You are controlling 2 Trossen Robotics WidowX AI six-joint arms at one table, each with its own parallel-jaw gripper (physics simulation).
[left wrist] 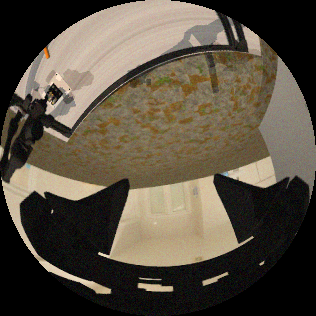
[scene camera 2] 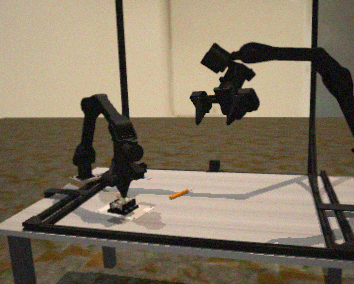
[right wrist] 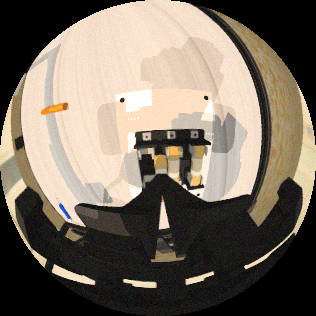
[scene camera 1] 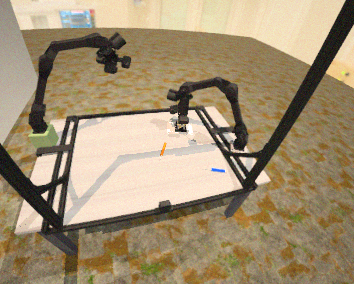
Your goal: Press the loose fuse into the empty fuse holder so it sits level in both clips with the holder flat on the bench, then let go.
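Where they show: left gripper, fingertip midpoint: (left wrist: 172, 181) (scene camera 2: 211, 124) (scene camera 1: 118, 65); right gripper, fingertip midpoint: (left wrist: 47, 97) (scene camera 2: 124, 197) (right wrist: 160, 177) (scene camera 1: 181, 124); left arm's base, link origin: (scene camera 1: 40, 129); right arm's base, link origin: (scene camera 2: 85, 176) (scene camera 1: 238, 146).
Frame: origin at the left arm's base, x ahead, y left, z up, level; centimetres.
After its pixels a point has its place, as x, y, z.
Note:
The black three-slot fuse holder (scene camera 1: 180, 128) @[80.4, 7.6, -9.5] (scene camera 2: 122, 207) @[78.8, 13.8, -8.0] (left wrist: 54, 93) @[78.1, 10.7, -8.1] (right wrist: 171, 136) @[77.8, 10.1, -9.4] sits on a white base plate (scene camera 1: 168, 131) @[72.3, 6.4, -10.7] (scene camera 2: 143, 209) @[74.0, 7.5, -10.6] (right wrist: 138, 101) @[73.0, 7.1, -10.7] near the bench's right rail. In the right wrist view, fuses fill the middle and right slots. The loose fuse (right wrist: 160, 162) @[80.1, 8.4, -8.0] lies slightly slanted between the left slot and the middle fuse, and its near end is hidden. My right gripper (scene camera 1: 182, 124) @[81.0, 8.2, -6.6] (scene camera 2: 123, 196) @[81.0, 8.2, -6.6] (right wrist: 160, 177) @[81.0, 8.2, -6.6] is shut, and its tips rest on top of that fuse. My left gripper (scene camera 1: 118, 66) @[42.6, 28.5, 23.8] (scene camera 2: 213, 121) @[42.6, 28.5, 23.8] (left wrist: 172, 181) @[42.6, 28.5, 23.8] is open and empty, high above the far left.
An orange pencil-like stick (scene camera 1: 163, 149) @[66.8, -10.5, -9.7] (scene camera 2: 178, 194) @[66.8, -8.5, -9.9] (left wrist: 46, 52) (right wrist: 54, 108) @[67.9, -7.5, -9.6] lies mid-bench. A blue tool (scene camera 1: 218, 170) @[94.1, -28.4, -9.8] (right wrist: 64, 211) @[94.0, -27.5, -10.0] lies near the right rail. A black frame (scene camera 1: 119, 216) @[43.3, -47.6, -11.2] borders the bench, with a small clamp (scene camera 1: 164, 205) @[62.1, -46.5, -5.6] (scene camera 2: 214, 165) @[62.1, -44.2, -7.6] on one rail. A green block (scene camera 1: 46, 138) @[4.0, -4.9, -2.3] sits under the left arm's base.

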